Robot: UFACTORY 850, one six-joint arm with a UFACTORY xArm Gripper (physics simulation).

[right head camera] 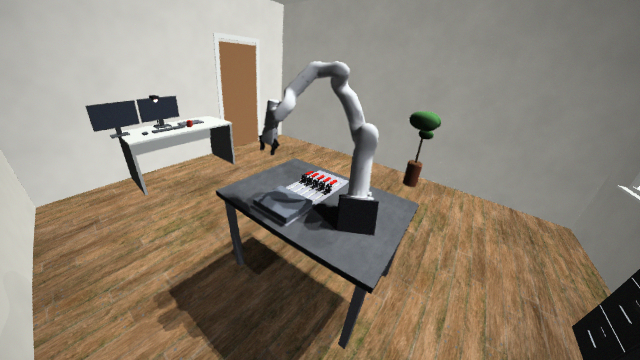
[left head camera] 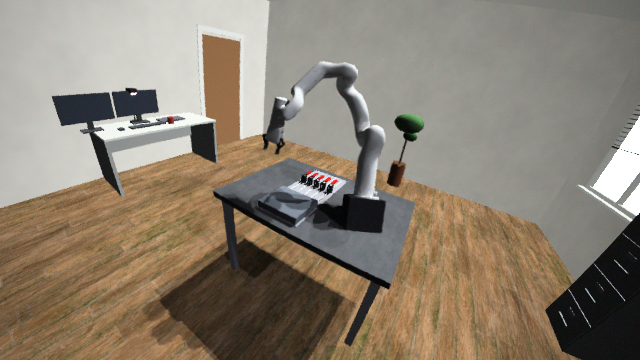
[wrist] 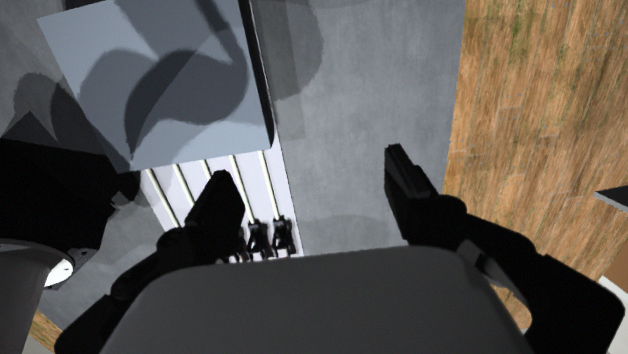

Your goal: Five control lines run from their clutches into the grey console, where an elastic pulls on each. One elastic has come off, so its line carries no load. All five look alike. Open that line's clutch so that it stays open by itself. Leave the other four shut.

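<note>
The grey console (left head camera: 287,206) (right head camera: 282,204) (wrist: 100,55) lies on the table, with arm shadows across its top. Five thin pale lines run from it over a white plate (wrist: 281,192) to a row of black clutches with red handles. The rightmost line (wrist: 268,182) and its clutch (wrist: 284,236) show in the wrist view, beside a second clutch (wrist: 258,239); the finger and gripper body hide most others. In the head views all five red handles look alike; slack and exact clutch states are too small to tell. My gripper (left head camera: 271,150) (right head camera: 267,150) (wrist: 308,178) is open and empty, high above the table.
The dark table (left head camera: 360,250) (right head camera: 345,252) (wrist: 370,90) carries the arm's black base block (left head camera: 364,214) (right head camera: 357,215) (wrist: 45,190), close beside the console and plate. A white desk with monitors, a potted plant and a black cabinet stand away from the table.
</note>
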